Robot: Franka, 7 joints.
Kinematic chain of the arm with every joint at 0, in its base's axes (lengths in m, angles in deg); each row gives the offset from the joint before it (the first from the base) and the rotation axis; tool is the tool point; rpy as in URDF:
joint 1: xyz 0 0 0.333 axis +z
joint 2: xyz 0 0 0 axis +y
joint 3: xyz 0 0 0.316 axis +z
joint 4: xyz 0.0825 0 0 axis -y
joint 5: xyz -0.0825 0 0.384 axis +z
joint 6: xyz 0 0 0 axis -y
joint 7: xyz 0.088 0 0 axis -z
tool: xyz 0 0 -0.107 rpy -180 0 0
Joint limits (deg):
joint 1: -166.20..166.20
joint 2: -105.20..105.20
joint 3: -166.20..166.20
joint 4: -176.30..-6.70
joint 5: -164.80..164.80
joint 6: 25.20..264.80
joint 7: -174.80..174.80
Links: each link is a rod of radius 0.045 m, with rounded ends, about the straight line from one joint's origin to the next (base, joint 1, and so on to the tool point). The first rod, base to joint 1, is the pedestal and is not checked.
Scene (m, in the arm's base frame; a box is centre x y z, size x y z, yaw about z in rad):
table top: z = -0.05
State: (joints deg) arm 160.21 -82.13 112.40 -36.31 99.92 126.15 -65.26
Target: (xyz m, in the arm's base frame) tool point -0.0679 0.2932 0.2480
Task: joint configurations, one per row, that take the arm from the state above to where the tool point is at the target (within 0.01 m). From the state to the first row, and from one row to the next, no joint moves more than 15 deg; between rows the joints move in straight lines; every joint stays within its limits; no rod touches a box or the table.
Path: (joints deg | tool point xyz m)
1: 148.89 -84.69 113.14 -51.22 99.52 126.93 -65.26 | 0.4219 -0.7035 0.2002
2: 137.58 -87.26 113.89 -66.12 99.12 127.70 -65.26 | 0.1418 -0.7591 0.1231
3: 126.26 -89.82 114.63 -81.03 98.72 128.48 -65.26 | -0.1309 -0.6959 0.0659
4: 114.94 -92.38 115.38 -95.94 98.31 129.26 -65.26 | -0.3464 -0.5317 0.0337
5: 103.62 -94.95 116.12 -110.84 97.91 130.04 -65.26 | -0.4685 -0.3047 0.0295
6: 92.31 -97.51 116.86 -125.75 97.51 130.81 -65.26 | -0.4823 -0.0646 0.0532
7: 80.99 -100.07 117.61 -140.66 97.11 131.59 -65.26 | -0.3973 0.1384 0.1017
8: 69.67 -102.64 118.35 -155.57 96.71 132.37 -65.26 | -0.2442 0.2645 0.1693
9: 58.35 -105.20 119.10 -170.47 96.31 133.14 -65.26 | -0.0679 0.2932 0.2480

